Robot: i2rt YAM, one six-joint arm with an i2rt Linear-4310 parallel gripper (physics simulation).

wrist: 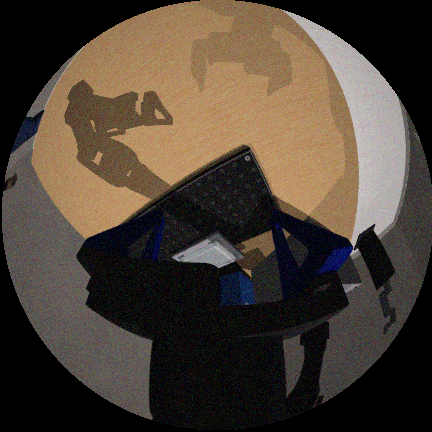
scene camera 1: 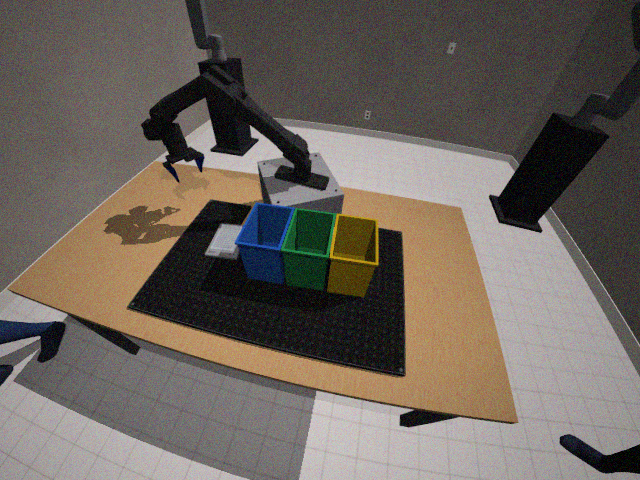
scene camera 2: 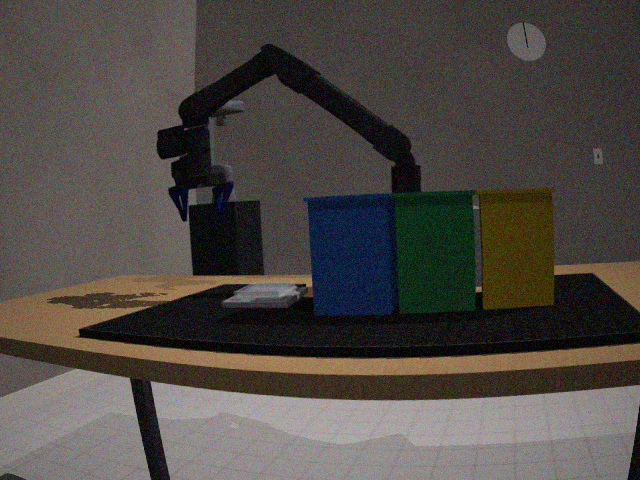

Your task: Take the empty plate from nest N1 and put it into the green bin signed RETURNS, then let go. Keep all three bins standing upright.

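Places are measured from the arm's base along level axes (x back, y up, z left), in metres.
Pixels of known places: gripper, fingertip midpoint: [wrist: 216,214] [scene camera 1: 190,177] [scene camera 2: 203,219]; arm's base, link origin: [scene camera 1: 302,178].
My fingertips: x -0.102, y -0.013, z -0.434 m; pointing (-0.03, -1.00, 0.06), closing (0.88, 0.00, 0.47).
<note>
Ahead of a thing's pixels: the offset from my fingertips to its top centre. Level surfaces: height alone.
A pale, flat plate @(dx -0.148, dy -0.125, dz +0.221 m) [scene camera 1: 226,237] [scene camera 2: 269,289] [wrist: 207,254] lies on a low light-grey nest @(dx -0.148, dy -0.137, dz +0.221 m) [scene camera 1: 215,253] [scene camera 2: 255,304] left of the bins; no N1 label is legible. The green bin @(dx -0.172, dy +0.028, dz +0.547 m) [scene camera 1: 307,271] [scene camera 2: 435,253] stands upright between the blue bin @(dx -0.185, dy +0.028, dz +0.416 m) [scene camera 1: 264,264] [scene camera 2: 351,255] [wrist: 236,289] and the yellow bin @(dx -0.158, dy +0.028, dz +0.679 m) [scene camera 1: 348,279] [scene camera 2: 516,248], both upright too. The RETURNS sign cannot be read. My gripper [scene camera 1: 189,176] [scene camera 2: 202,217] [wrist: 216,214] is open and empty, high above the table, behind and left of the plate, its fingers pointing down. In the wrist view the black gripper body hides part of the plate's surroundings.
The bins and nest stand on a black mat @(dy -0.151 m) [scene camera 1: 258,320] [scene camera 2: 310,335] [wrist: 230,185] on the wooden table @(dy -0.164 m) [scene camera 1: 439,310] [scene camera 2: 361,364] [wrist: 210,120]. The blue bin's wall is close beside the nest. The arm's grey base [scene camera 1: 305,198] stands behind the bins.
</note>
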